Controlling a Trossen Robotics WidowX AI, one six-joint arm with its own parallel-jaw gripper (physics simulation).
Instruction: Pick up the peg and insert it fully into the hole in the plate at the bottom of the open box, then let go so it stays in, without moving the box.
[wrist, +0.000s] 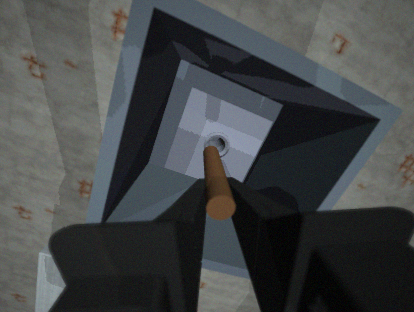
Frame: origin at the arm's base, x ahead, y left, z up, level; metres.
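Seen in the pictures: gripper, between the fingertips: (215, 184).
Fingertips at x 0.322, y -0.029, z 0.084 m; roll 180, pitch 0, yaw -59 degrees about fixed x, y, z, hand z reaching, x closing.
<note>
A point is followed by its place in that frame.
A brown round peg (217, 180) {y -0.023, x 0.332, z 0.101 m} is held between the dark fingertips of my gripper (215, 184) {y -0.029, x 0.322, z 0.084 m}, which is shut on it. The peg's far end points down into the open box (116, 95) {y 0.045, x 0.344, z 0.084 m}, a blue-grey box with dark inner walls. The pale plate (252, 132) {y -0.061, x 0.360, z 0.004 m} lies at the box's bottom. The round hole (219, 144) with a raised ring is near the plate's middle. In this view the peg's far end overlaps the lower left edge of the hole; how high it stands above the plate cannot be told. The fingers hide the near part of the box.
The box's walls rise around the plate on all sides, and its near rim is partly behind the fingers. A pale block (46, 282) {y 0.081, x 0.017, z -0.001 m} shows in part at the lower left. The grey floor (60, 150) {y 0.142, x 0.204, z -0.054 m} with reddish marks surrounds the box.
</note>
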